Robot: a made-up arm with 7 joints.
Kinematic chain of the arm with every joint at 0, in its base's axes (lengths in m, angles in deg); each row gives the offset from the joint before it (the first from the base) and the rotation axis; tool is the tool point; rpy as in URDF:
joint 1: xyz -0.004 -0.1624 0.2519 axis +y
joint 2: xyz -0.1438 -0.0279 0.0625 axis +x
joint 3: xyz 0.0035 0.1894 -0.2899 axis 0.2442 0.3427 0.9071
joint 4: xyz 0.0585 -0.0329 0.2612 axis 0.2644 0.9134 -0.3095
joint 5: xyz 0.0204 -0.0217 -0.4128 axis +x
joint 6: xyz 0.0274 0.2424 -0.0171 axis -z
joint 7: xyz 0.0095 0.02 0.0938 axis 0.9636 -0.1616 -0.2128
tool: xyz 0.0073 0.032 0.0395 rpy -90 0 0
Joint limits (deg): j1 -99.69..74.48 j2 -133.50..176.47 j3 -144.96..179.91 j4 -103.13..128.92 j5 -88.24..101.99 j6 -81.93..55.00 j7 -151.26..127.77
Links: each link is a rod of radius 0.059 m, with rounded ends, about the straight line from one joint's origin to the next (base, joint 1, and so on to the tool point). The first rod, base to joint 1, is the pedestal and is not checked.
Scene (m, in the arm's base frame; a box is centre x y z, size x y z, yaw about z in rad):
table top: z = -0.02
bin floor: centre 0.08 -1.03 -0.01 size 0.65 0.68 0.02 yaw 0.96
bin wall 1: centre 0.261 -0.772 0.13 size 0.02 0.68 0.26 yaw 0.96
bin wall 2: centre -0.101 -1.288 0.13 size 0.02 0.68 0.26 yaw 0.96
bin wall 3: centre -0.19 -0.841 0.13 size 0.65 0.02 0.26 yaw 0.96
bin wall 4: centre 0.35 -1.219 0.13 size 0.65 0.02 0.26 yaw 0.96
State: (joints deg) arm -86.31 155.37 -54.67 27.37 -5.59 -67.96 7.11
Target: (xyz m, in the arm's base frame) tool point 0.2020 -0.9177 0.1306
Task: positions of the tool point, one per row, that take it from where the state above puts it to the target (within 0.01 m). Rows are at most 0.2 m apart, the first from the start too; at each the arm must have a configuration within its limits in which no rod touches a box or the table.
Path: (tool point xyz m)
1: -0.4853 -0.4515 0.4837
2: -0.4120 -0.5184 0.6087
3: -0.2937 -0.5922 0.7020
4: -0.1433 -0.6697 0.7440
5: 0.0167 -0.7455 0.7211
6: 0.1572 -0.8143 0.6303
7: 0.2485 -0.8697 0.4831
8: 0.2668 -0.9059 0.3044
9: 0.2020 -0.9177 0.1306

